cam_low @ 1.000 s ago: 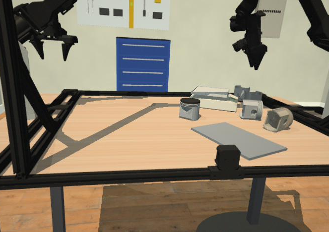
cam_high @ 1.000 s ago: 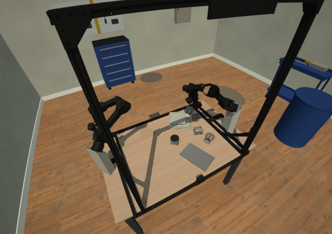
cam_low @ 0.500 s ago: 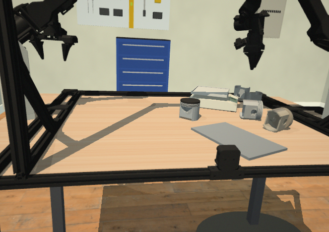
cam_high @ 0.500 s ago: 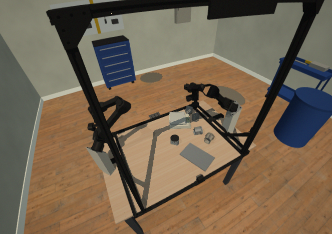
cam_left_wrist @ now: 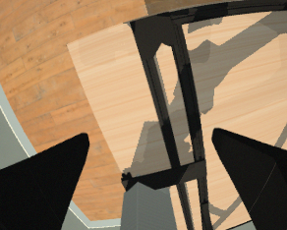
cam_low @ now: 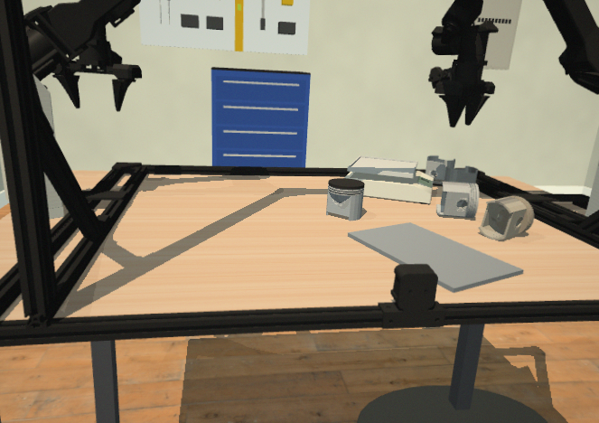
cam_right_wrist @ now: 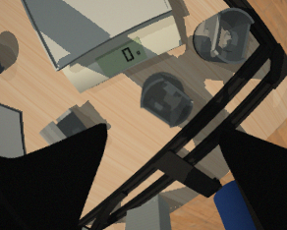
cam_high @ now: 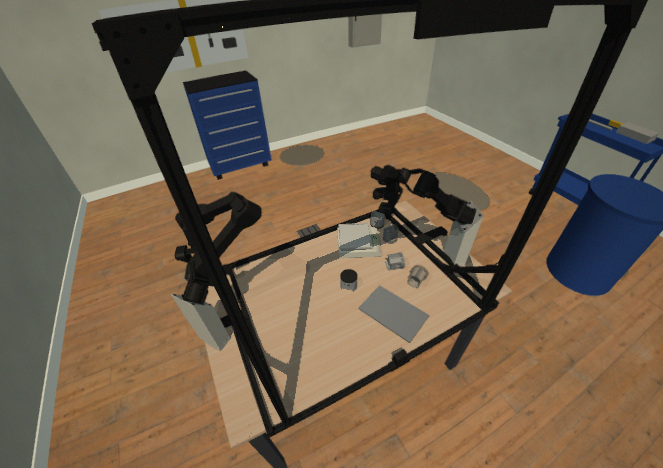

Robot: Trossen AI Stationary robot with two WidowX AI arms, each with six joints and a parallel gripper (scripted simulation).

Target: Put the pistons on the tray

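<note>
Now: right hand 280 mm past the tan piston and 170 mm above it. Also, from my right hand: white weighing scale 30 mm ahead, 150 mm to the left, 170 mm below; then flat grey steel tray 390 mm behind, 180 mm to the left, 200 mm below; then dark-topped piston 190 mm behind, 290 mm to the left, 160 mm below.
</note>
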